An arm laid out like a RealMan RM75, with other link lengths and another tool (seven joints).
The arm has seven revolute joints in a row. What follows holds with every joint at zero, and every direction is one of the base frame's. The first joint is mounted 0.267 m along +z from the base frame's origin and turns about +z. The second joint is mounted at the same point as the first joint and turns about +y. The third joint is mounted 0.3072 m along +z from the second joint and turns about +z. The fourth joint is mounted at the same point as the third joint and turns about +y. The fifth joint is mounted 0.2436 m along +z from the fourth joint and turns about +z. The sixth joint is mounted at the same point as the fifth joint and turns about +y. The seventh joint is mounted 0.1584 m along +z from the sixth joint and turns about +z. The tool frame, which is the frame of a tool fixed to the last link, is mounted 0.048 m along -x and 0.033 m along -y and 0.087 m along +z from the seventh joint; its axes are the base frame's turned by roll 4.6, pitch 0 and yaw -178.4 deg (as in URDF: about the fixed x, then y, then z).
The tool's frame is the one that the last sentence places.
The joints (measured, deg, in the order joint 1, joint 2, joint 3, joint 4, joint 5, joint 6, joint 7), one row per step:
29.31 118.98 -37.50 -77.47 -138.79 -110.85 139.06
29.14 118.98 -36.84 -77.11 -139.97 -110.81 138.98
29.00 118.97 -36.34 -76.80 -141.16 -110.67 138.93
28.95 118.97 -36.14 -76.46 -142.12 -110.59 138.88
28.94 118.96 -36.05 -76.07 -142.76 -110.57 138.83
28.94 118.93 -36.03 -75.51 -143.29 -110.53 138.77
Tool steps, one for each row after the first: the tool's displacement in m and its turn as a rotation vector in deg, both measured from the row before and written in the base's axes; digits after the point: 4 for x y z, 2 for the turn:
0.0083 -0.0022 0.0008 0.06 -0.48 -1.28
0.0078 -0.0019 0.0007 0.06 -0.61 -1.18
0.0055 -0.0016 -0.0006 -0.21 -0.51 -0.82
0.0037 -0.0014 -0.0013 -0.31 -0.27 -0.57
0.0034 -0.0015 -0.0020 -0.43 -0.14 -0.54

